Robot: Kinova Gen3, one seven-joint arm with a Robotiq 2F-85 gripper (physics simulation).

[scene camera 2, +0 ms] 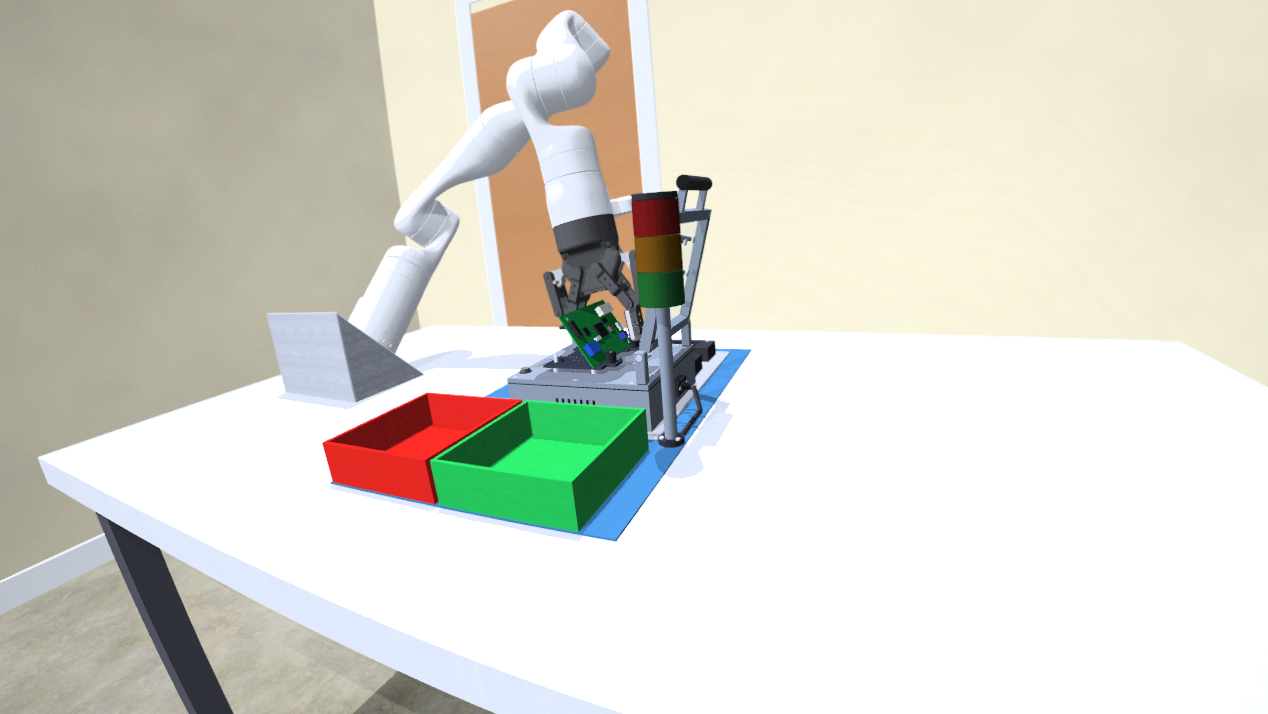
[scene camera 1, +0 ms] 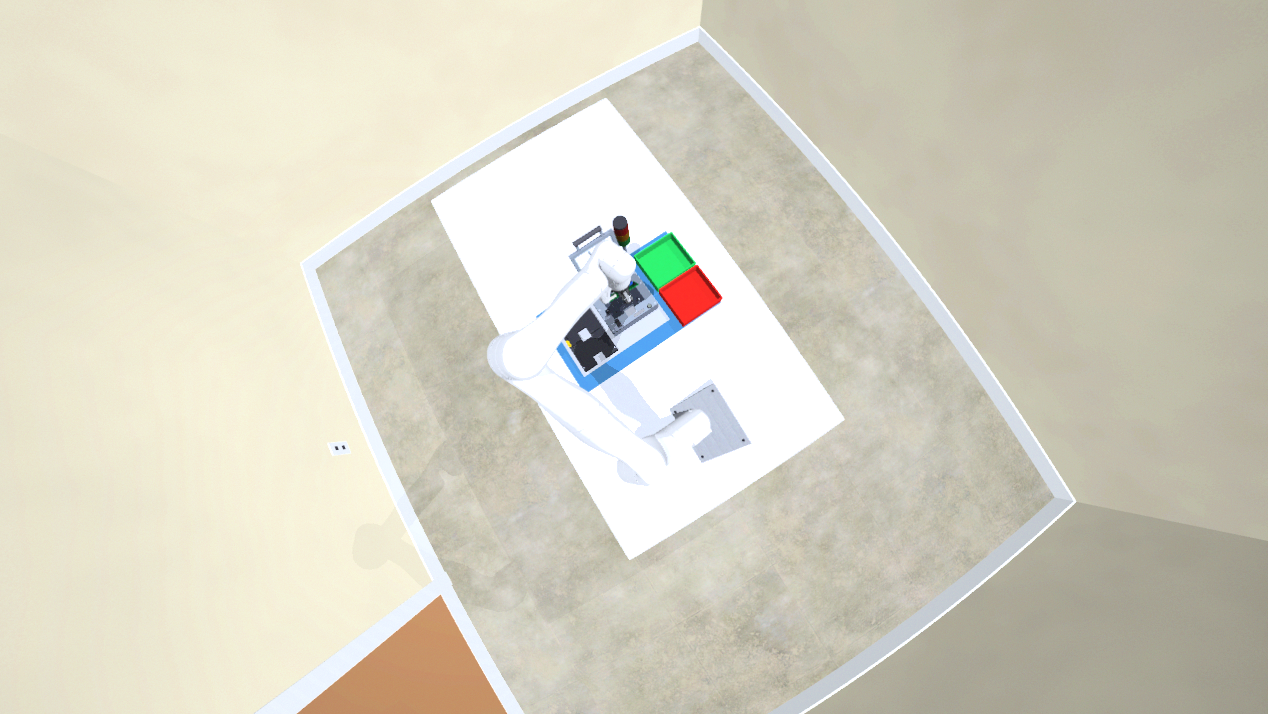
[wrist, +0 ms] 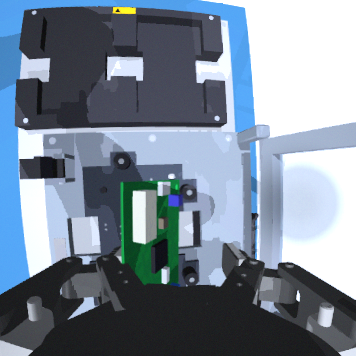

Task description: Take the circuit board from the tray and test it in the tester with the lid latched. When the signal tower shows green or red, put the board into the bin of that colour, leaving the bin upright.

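Places are measured from the arm's base along level axes (x ahead, y left, z up), in centimetres.
Pixels of known places: gripper, fingertip midpoint: (scene camera 2: 611, 343) (wrist: 179, 254); arm's base, origin of the base link: (scene camera 2: 366, 352) (scene camera 1: 697, 422).
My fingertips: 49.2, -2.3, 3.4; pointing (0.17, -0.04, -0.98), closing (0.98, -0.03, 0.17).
Observation:
Ahead of a thing's pixels: the offset from my fingertips to its top centre, as dx, dy, dz. "spot": to the spot under its first point. Level surfaces: height alone.
My gripper (scene camera 1: 623, 298) (scene camera 2: 598, 319) (wrist: 179, 254) is open low over the tester (scene camera 2: 576, 396) (wrist: 220, 167). The green circuit board {-1.5, +0.3, +4.5} (scene camera 2: 596, 333) (wrist: 152, 250) is tilted between the open fingers, its lower edge near the tester's dark nest {-3.3, +1.0, -1.6} (wrist: 102, 177); contact there is unclear. The tester's lid (scene camera 2: 700, 266) (wrist: 270, 195) stands open. The signal tower {spot: +8.5, -7.6, +15.5} (scene camera 1: 621, 232) (scene camera 2: 657, 252) has red, amber and green sections, none plainly lit. The black tray {spot: -10.0, +22.2, -6.7} (scene camera 1: 581, 353) (wrist: 165, 50) holds no board. The green bin {+1.9, -18.8, -3.8} (scene camera 1: 665, 259) (scene camera 2: 532, 496) and red bin {-13.1, -19.3, -3.8} (scene camera 1: 690, 295) (scene camera 2: 381, 470) stand upright, empty.
The tester's black latch {-9.9, +6.6, +2.2} (wrist: 42, 168) is on the side opposite the lid. The tower's pole {spot: +10.8, -9.2, -1.3} (scene camera 2: 667, 381) rises beside the tester, close to the open lid. The bins stand side by side on the blue mat {dz -8.3} (scene camera 2: 625, 518). The arm's wedge-shaped base mount (scene camera 1: 727, 425) (scene camera 2: 310, 354) is on the table.

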